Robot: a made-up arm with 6 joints.
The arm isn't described. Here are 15 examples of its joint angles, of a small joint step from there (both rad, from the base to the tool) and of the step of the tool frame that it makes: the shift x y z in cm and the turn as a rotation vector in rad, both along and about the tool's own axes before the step.
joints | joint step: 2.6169 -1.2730 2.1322 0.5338 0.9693 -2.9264 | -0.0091 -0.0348 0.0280 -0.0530 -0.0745 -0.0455
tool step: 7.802 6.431 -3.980 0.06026 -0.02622 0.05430
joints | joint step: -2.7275 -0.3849 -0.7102 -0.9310 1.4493 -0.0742 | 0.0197 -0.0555 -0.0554 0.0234 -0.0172 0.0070
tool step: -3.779 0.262 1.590 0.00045 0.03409 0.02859
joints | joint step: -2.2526 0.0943 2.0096 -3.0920 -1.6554 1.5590 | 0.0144 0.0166 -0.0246 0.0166 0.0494 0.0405
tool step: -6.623 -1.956 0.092 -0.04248 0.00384 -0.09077
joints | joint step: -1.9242 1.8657 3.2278 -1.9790 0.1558 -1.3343 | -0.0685 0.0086 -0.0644 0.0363 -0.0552 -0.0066
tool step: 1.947 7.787 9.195 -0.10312 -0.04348 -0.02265
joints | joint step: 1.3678 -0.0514 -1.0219 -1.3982 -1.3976 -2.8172 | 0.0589 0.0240 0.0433 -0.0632 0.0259 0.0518
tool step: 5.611 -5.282 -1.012 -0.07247 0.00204 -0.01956
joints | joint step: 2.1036 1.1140 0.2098 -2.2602 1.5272 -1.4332 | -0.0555 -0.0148 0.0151 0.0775 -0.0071 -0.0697
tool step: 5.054 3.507 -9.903 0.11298 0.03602 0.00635
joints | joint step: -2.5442 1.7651 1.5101 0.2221 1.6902 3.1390 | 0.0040 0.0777 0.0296 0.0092 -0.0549 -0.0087
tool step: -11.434 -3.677 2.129 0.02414 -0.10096 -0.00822
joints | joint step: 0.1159 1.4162 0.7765 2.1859 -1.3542 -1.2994 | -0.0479 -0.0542 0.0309 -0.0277 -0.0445 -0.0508
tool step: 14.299 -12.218 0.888 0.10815 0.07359 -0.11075
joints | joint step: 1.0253 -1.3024 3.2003 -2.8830 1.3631 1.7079 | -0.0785 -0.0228 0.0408 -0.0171 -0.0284 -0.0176
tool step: -9.180 4.852 -3.276 0.04056 0.07887 0.10437
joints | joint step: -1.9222 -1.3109 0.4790 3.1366 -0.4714 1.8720 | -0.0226 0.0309 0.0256 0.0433 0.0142 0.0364
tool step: 0.944 -1.954 -3.744 -0.09263 0.03809 -0.00785
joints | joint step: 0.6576 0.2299 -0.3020 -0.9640 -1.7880 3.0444 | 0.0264 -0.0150 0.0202 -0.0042 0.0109 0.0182
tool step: 1.330 -5.333 1.750 -0.05744 0.01349 0.01630
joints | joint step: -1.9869 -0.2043 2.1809 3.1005 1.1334 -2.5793 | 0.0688 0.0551 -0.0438 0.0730 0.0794 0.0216
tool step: 13.666 -0.191 -14.834 0.01384 0.17132 0.06281
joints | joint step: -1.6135 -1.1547 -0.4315 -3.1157 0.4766 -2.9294 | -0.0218 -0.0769 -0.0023 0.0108 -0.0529 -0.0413
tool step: -9.424 -2.959 6.349 0.02587 -0.11940 -0.05123
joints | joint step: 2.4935 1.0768 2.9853 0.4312 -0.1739 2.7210 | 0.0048 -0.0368 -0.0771 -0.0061 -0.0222 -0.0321
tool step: 3.838 -0.182 5.921 0.03974 -0.06113 0.00969
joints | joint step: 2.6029 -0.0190 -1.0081 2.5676 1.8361 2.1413 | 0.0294 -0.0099 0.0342 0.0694 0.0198 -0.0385
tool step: -2.310 0.121 -3.428 0.02831 -0.09026 -0.04435
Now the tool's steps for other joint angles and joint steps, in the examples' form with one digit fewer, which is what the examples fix.
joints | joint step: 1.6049 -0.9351 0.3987 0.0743 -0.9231 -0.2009 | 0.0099 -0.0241 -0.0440 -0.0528 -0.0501 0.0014
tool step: 0.80 0.48 -4.11 0.0323 0.0789 0.0377
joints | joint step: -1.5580 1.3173 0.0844 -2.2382 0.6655 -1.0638 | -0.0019 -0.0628 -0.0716 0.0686 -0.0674 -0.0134
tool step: -2.85 1.52 0.55 -0.0445 0.0594 -0.0378
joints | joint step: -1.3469 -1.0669 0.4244 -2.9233 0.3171 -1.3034 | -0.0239 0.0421 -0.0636 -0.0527 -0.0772 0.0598
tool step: 8.32 11.78 8.20 -0.0367 -0.0312 0.0188
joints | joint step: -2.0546 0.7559 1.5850 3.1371 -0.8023 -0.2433 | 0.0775 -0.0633 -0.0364 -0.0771 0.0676 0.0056
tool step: 5.18 -10.04 -2.81 0.1281 -0.0283 0.0645
